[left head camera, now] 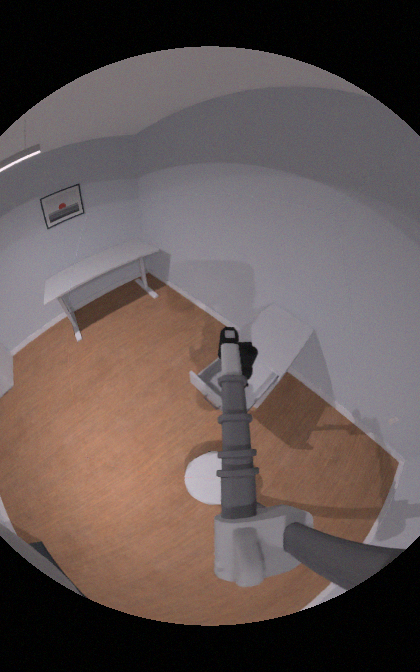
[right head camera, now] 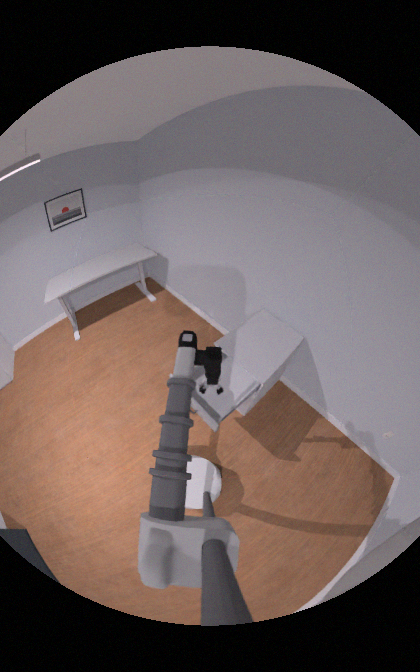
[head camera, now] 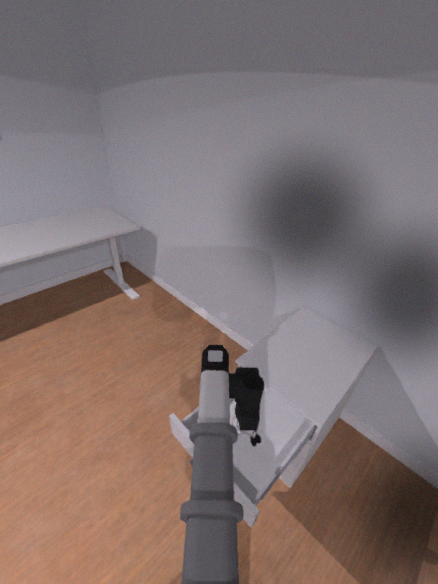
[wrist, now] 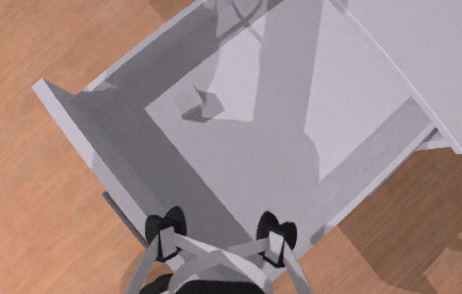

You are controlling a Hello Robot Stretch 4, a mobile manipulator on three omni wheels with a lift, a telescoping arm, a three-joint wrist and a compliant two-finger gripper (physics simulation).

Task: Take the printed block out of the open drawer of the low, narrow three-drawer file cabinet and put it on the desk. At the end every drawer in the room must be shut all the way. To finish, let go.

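The open drawer (head camera: 178,434) (left head camera: 204,389) (right head camera: 206,414) (wrist: 75,135) sticks out of the low white cabinet (head camera: 310,355) (left head camera: 285,330) (right head camera: 265,345) (wrist: 425,45). The small grey printed block (wrist: 188,101) lies on the drawer floor towards the front panel, up and left of the fingers in the wrist view. The arm and wrist hide it in the head view. My gripper (head camera: 255,439) (right head camera: 211,389) (wrist: 221,226) is open and empty, over the drawer's front right corner area, apart from the block. The white desk (head camera: 60,235) (left head camera: 100,265) (right head camera: 100,270) stands at the far left against the wall.
The drawer's dark handle (wrist: 125,220) shows outside its front panel. My round white base (left head camera: 202,477) (right head camera: 205,482) stands on the wood floor. A white piece of furniture (left head camera: 5,370) (right head camera: 5,360) is partly visible at the left edge. Walls stand behind the cabinet and desk.
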